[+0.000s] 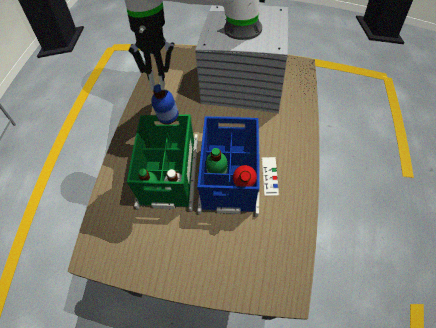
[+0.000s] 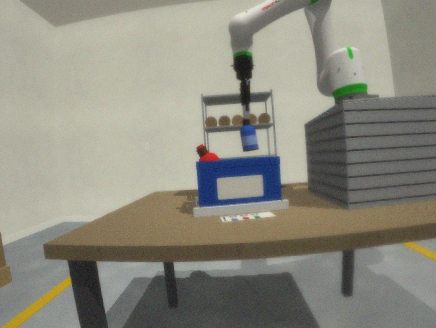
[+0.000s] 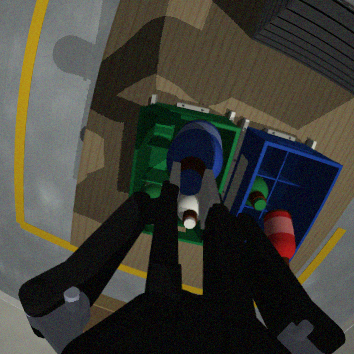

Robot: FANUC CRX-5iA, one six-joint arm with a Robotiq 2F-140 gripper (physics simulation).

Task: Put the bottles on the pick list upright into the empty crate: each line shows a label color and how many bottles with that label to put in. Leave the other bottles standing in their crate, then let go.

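My gripper is shut on the neck of a blue-label bottle. The bottle hangs slightly tilted above the back of the green crate. A green bottle and a white bottle stand in the green crate's front compartments. The blue crate holds a green bottle on its left and a red bottle, visibly leaning, at its front right.
The pick list lies right of the blue crate, with green, red and blue swatches; its numbers are blurred. The crates stand side by side on the wooden table. The grey slatted robot base stands behind them.
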